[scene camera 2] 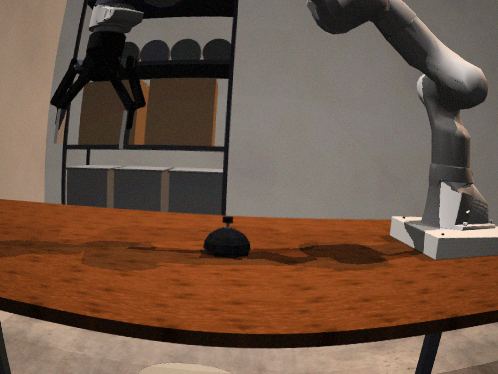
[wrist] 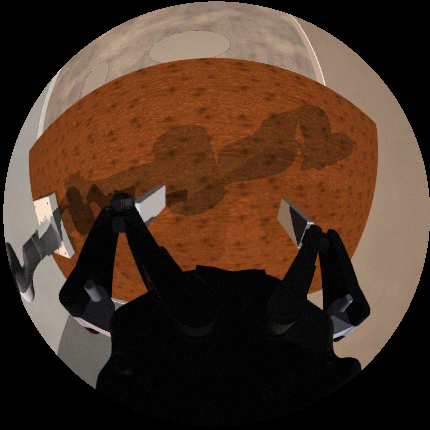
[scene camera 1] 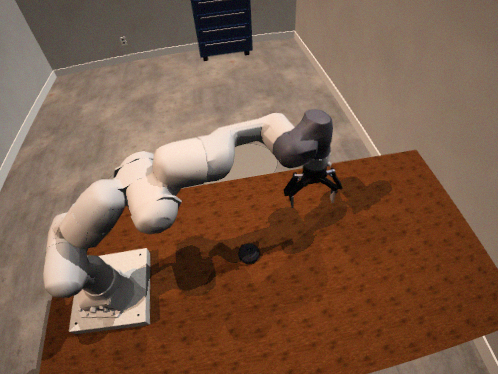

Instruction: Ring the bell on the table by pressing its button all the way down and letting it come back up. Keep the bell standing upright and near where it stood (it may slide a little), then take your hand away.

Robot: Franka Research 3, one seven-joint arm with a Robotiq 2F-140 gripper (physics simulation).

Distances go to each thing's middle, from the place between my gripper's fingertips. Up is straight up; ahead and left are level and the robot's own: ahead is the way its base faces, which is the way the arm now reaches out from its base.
I see the domed bell [scene camera 2: 224,242] 260 mm behind my hand, 150 mm below it and 50 mm to the right of it.
